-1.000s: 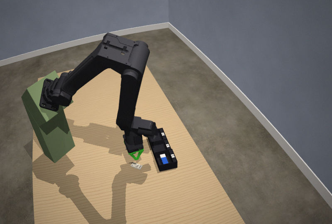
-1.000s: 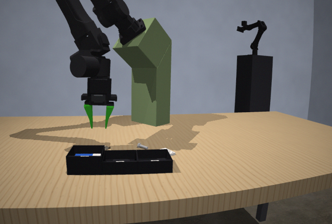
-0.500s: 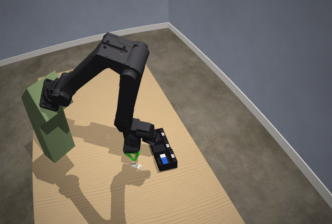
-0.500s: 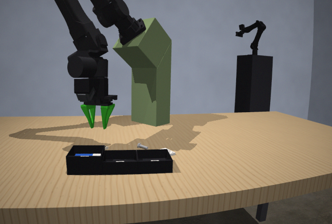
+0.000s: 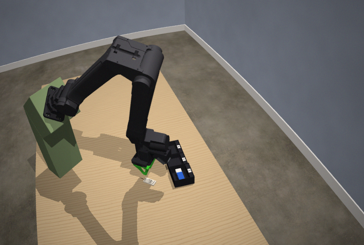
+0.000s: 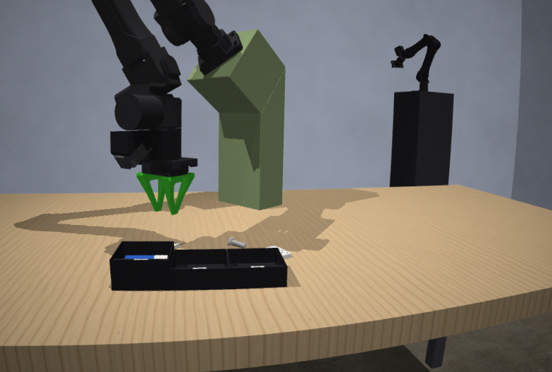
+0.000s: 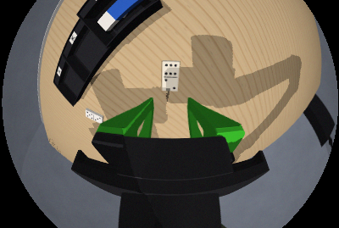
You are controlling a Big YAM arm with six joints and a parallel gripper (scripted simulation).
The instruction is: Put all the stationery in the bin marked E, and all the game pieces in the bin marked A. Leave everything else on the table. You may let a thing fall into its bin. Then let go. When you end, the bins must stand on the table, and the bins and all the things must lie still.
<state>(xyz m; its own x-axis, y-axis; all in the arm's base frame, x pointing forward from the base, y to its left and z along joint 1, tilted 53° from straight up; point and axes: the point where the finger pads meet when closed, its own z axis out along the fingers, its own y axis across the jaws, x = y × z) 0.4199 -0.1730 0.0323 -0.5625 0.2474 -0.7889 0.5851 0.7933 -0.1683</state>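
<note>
Now: the white domino 7 cm below my hand. From my hand the other things lie so: grey bolt (1 cm ahead, 13 cm to the left, 7 cm below); joined black bins (15 cm ahead, 4 cm to the left, 5 cm below); blue-and-white eraser (13 cm ahead, 3 cm to the right, 5 cm below).
</note>
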